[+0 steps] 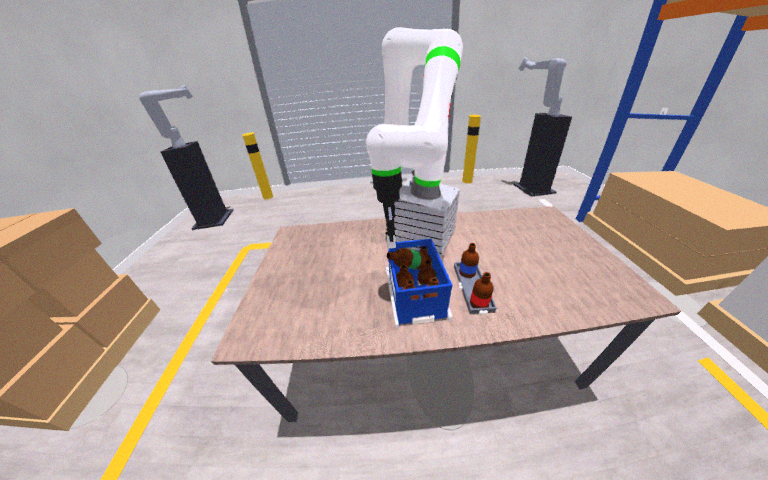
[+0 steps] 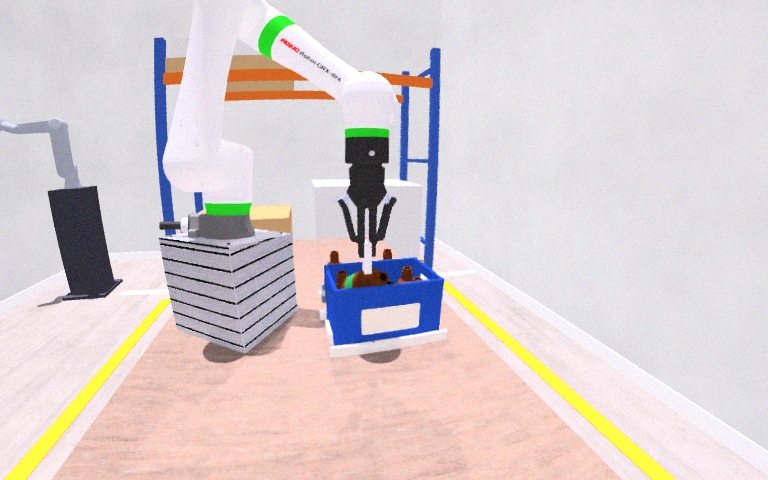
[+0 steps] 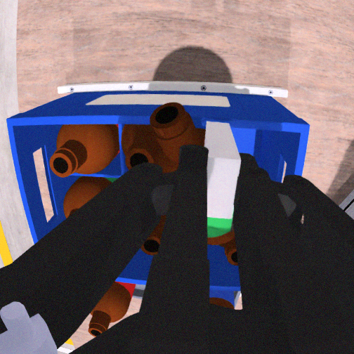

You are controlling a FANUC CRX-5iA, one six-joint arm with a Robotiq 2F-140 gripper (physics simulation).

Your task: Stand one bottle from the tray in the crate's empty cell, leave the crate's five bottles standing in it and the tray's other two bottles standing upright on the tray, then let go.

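Places are measured from the arm's base along level axes (x right, y ahead, z up), in millimetres.
Pixels of known places: gripper, fingertip midpoint: (image 1: 391, 247) (image 2: 367, 271); arm's base, origin of the base link: (image 1: 425, 192) (image 2: 228, 235).
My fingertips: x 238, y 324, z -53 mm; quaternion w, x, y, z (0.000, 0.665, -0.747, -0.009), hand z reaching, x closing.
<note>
Ahead of a thing's pixels: the offset from my fingertips to its top centre. "pt": to the spot under its first point. Level surfaces: height alone.
The blue crate {dx -79, dy +64, dz -36 mm} (image 1: 421, 308) (image 2: 339, 319) (image 3: 47, 108) stands on the table. A brown bottle with a green label {dx -45, dy +16, dz +1 mm} (image 1: 403, 258) (image 2: 368, 281) (image 3: 175, 131) lies tilted across the crate's top, over other bottles, its neck at the wall with the pale label. Several brown bottles stand or lean lower in the cells, one of them (image 3: 92, 147) in a corner. My gripper (image 1: 391, 243) (image 2: 367, 270) (image 3: 215, 143) is shut and empty, its pads over the green-label bottle; touching cannot be told. A blue-label bottle {dx -342, dy +0, dz -51 mm} (image 1: 469, 263) and a red-label bottle {dx -310, dy +177, dz -51 mm} (image 1: 482, 292) (image 3: 114, 304) stand upright on the tray {pt dx -308, dy +71, dz -206 mm} (image 1: 467, 284).
White strips (image 1: 394, 314) (image 2: 390, 343) (image 3: 165, 86) run along the crate's base. The arm's striped pedestal (image 1: 421, 223) (image 2: 232, 288) stands near the crate. The tray is beside the crate on the wooden table {dz -211 mm} (image 1: 317, 283) (image 2: 351, 413).
</note>
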